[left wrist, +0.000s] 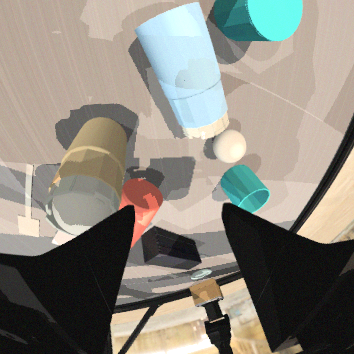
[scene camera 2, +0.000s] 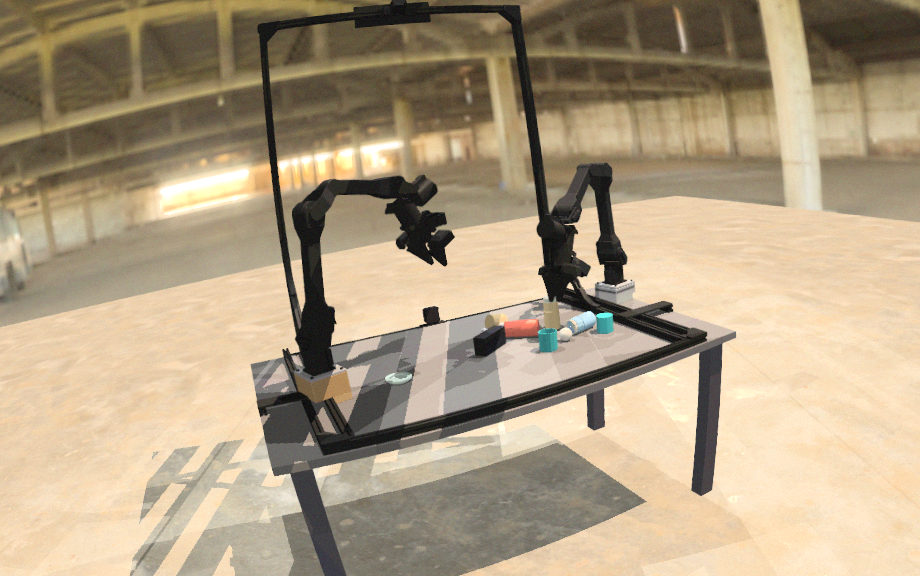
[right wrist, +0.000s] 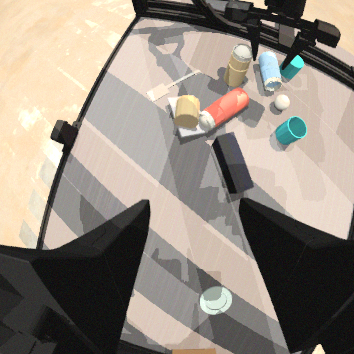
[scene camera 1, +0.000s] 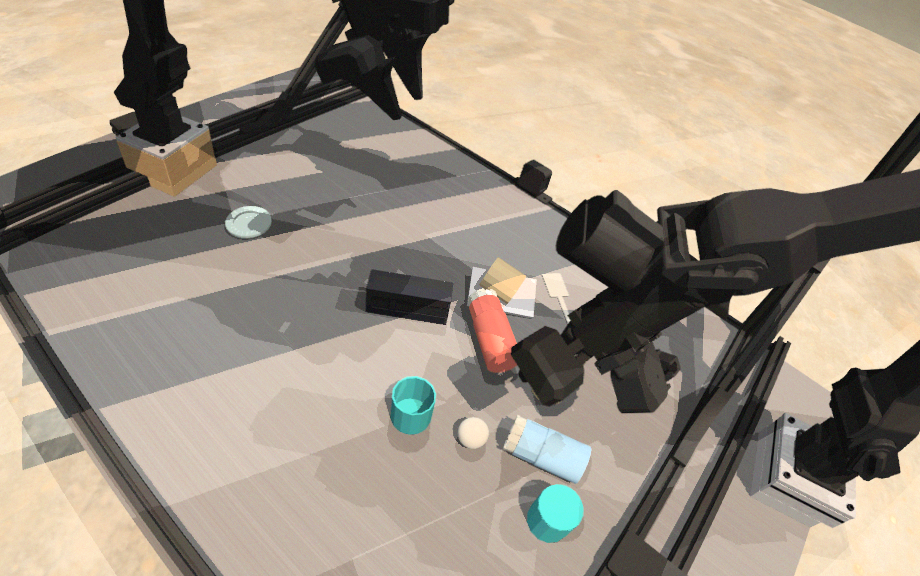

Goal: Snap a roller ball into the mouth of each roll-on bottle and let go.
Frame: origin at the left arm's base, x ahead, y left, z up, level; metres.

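Where they show: left gripper, fingertip midpoint: (left wrist: 178,210) (scene camera 2: 554,301) (right wrist: 267,64); right gripper, fingertip midpoint: (scene camera 2: 439,264) (right wrist: 194,205) (scene camera 1: 408,109); left arm's base at its link origin: (scene camera 2: 614,282) (scene camera 1: 819,462); right arm's base at its link origin: (left wrist: 210,302) (scene camera 2: 319,369) (scene camera 1: 162,131).
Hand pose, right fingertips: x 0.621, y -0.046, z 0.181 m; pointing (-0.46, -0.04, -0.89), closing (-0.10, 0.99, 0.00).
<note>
Things, the pixels of their centre, and the offset from my right fingertips.
- white ball at the middle of its body: (left wrist: 228,145) (scene camera 1: 473,432) (scene camera 2: 565,334) (right wrist: 281,101) 0.237 m back, 0.208 m left, 0.221 m down
- blue bottle at the middle of its body: (left wrist: 189,76) (scene camera 1: 546,448) (scene camera 2: 580,323) (right wrist: 269,71) 0.318 m back, 0.183 m left, 0.216 m down
- red bottle at the middle of its body: (left wrist: 128,221) (scene camera 1: 492,328) (right wrist: 223,108) (scene camera 2: 519,328) 0.191 m back, 0.065 m left, 0.216 m down
- tan bottle at the middle of its body: (left wrist: 93,167) (right wrist: 237,65) (scene camera 2: 551,312) 0.292 m back, 0.091 m left, 0.192 m down
- open teal cup at the middle of its body: (scene camera 1: 412,406) (left wrist: 243,188) (right wrist: 290,130) (scene camera 2: 548,340) 0.162 m back, 0.220 m left, 0.214 m down
- teal cylinder at the middle of its body: (left wrist: 255,8) (scene camera 1: 554,513) (scene camera 2: 604,323) (right wrist: 290,65) 0.354 m back, 0.247 m left, 0.215 m down
- black box at the middle of its body: (scene camera 1: 409,297) (left wrist: 172,250) (right wrist: 231,163) (scene camera 2: 490,340) 0.074 m back, 0.084 m left, 0.214 m down
- short tan cylinder at the middle of its body: (scene camera 1: 502,280) (right wrist: 186,111) (scene camera 2: 496,322) 0.168 m back, 0.011 m right, 0.204 m down
- pale paddle at the middle of its body: (scene camera 1: 564,309) (left wrist: 27,205) (right wrist: 174,82) 0.262 m back, 0.045 m right, 0.238 m down
- pale dish at the middle of its body: (scene camera 1: 248,222) (scene camera 2: 398,378) (right wrist: 215,299) (left wrist: 200,273) 0.211 m ahead, 0.087 m left, 0.234 m down
A white ball (scene camera 1: 473,432) (scene camera 2: 564,334) (left wrist: 229,146) (right wrist: 282,102) lies on the table near the mouth of the blue bottle (scene camera 1: 553,451) (scene camera 2: 581,322) (left wrist: 180,65), which lies on its side. A red bottle (scene camera 1: 490,332) (scene camera 2: 521,329) (right wrist: 229,106) also lies down. A tan bottle (scene camera 2: 550,315) (left wrist: 97,150) (right wrist: 236,71) stands upright with a rounded greyish top; the left arm hides it in scene camera 1. Whether that top is a seated ball is unclear. My left gripper (scene camera 2: 553,297) (left wrist: 178,210) is open and empty above these things. My right gripper (scene camera 1: 408,107) (scene camera 2: 437,261) (right wrist: 194,205) is open, empty and high above the table.
An open teal cup (scene camera 1: 412,407) (right wrist: 291,131) stands beside the ball. A teal cylinder (scene camera 1: 556,512) stands past the blue bottle. A black box (scene camera 1: 409,296) (right wrist: 232,162), a short tan cylinder (right wrist: 187,111) on a white piece, a pale paddle (scene camera 1: 555,284) and a pale dish (scene camera 1: 247,222) are also there.
</note>
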